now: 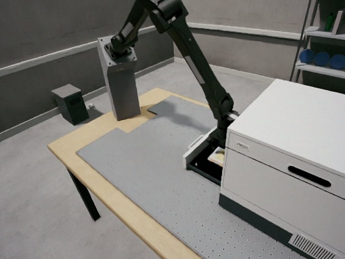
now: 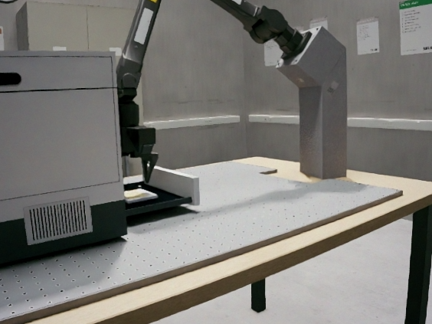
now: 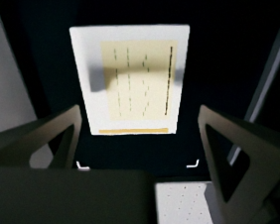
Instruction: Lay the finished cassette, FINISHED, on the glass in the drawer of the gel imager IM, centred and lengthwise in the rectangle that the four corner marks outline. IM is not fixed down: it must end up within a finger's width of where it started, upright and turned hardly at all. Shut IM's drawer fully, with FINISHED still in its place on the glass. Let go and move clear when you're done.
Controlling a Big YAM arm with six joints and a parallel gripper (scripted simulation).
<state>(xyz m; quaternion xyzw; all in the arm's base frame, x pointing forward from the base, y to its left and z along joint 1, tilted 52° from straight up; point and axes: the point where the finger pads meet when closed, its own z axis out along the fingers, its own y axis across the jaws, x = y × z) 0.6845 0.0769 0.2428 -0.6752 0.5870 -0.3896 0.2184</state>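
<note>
Now: hand 1 cm short of the drawer and 3 cm above it. Round my hand: cassette (3 cm below).
</note>
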